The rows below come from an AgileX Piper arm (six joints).
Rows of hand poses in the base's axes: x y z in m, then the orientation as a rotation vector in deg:
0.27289, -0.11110, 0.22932, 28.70, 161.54, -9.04
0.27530, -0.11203, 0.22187, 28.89, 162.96, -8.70
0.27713, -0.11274, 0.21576, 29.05, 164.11, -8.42
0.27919, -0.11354, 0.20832, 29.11, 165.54, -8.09
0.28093, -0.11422, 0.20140, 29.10, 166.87, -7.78
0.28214, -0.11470, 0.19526, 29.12, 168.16, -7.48
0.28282, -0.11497, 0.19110, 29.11, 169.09, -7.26
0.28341, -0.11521, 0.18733, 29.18, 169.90, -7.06
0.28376, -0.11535, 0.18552, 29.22, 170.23, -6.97
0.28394, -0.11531, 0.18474, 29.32, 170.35, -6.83
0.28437, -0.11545, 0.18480, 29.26, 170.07, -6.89
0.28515, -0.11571, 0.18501, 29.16, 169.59, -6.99
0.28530, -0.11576, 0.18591, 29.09, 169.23, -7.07
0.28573, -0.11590, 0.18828, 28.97, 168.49, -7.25
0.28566, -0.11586, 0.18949, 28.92, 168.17, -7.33
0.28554, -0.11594, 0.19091, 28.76, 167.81, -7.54
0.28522, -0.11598, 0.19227, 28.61, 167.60, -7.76
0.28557, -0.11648, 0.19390, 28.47, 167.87, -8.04
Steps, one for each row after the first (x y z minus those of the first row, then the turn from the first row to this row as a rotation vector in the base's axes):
0.00241, -0.00093, -0.00745, 0.52, 1.34, 0.00
0.00424, -0.00164, -0.01356, 0.94, 2.43, 0.00
0.00630, -0.00244, -0.02100, 1.44, 3.77, 0.09
0.00804, -0.00312, -0.02792, 1.89, 5.01, 0.21
0.00925, -0.00360, -0.03406, 2.33, 6.22, 0.31
0.00993, -0.00387, -0.03822, 2.64, 7.09, 0.40
0.01052, -0.00411, -0.04199, 2.93, 7.86, 0.42
0.01087, -0.00425, -0.04380, 3.05, 8.17, 0.42
0.01105, -0.00421, -0.04458, 3.18, 8.28, 0.37
0.01148, -0.00435, -0.04452, 3.08, 8.01, 0.39
0.01226, -0.00461, -0.04431, 2.91, 7.54, 0.42
0.01241, -0.00466, -0.04341, 2.79, 7.20, 0.43
0.01284, -0.00480, -0.04104, 2.52, 6.49, 0.45
0.01277, -0.00476, -0.03983, 2.40, 6.19, 0.46
0.01265, -0.00484, -0.03841, 2.18, 5.85, 0.52
0.01233, -0.00488, -0.03705, 1.98, 5.66, 0.59
0.01268, -0.00538, -0.03542, 1.84, 5.95, 0.67

